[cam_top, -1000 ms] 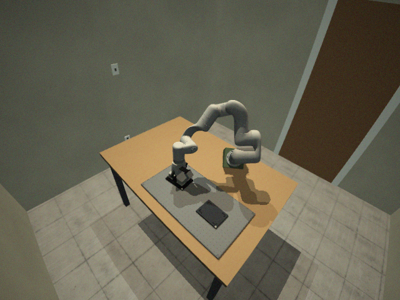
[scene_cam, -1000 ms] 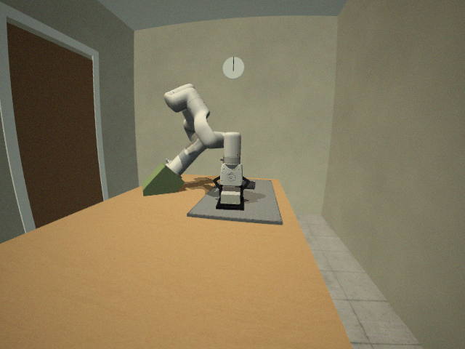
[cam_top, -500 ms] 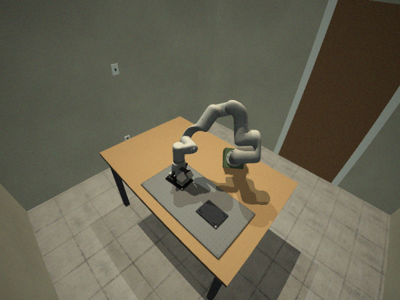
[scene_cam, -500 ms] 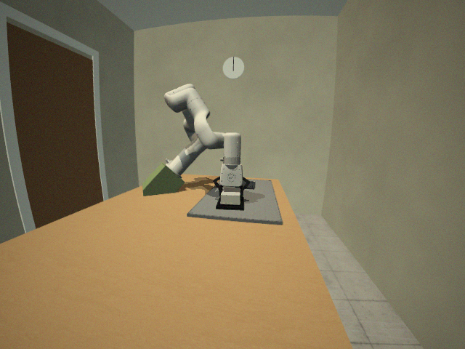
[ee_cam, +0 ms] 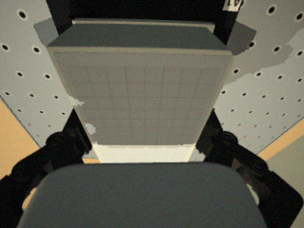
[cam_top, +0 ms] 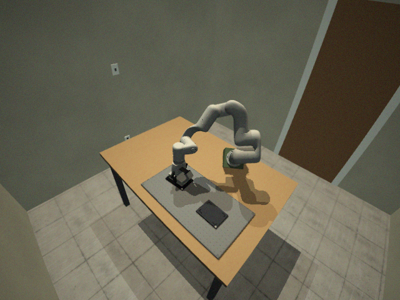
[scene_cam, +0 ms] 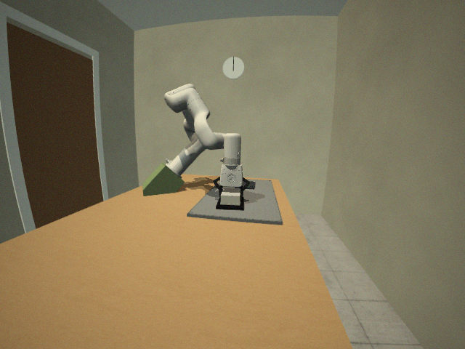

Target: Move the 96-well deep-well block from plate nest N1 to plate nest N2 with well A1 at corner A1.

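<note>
Right now my hand is right at the 96-well deep-well block.
</note>
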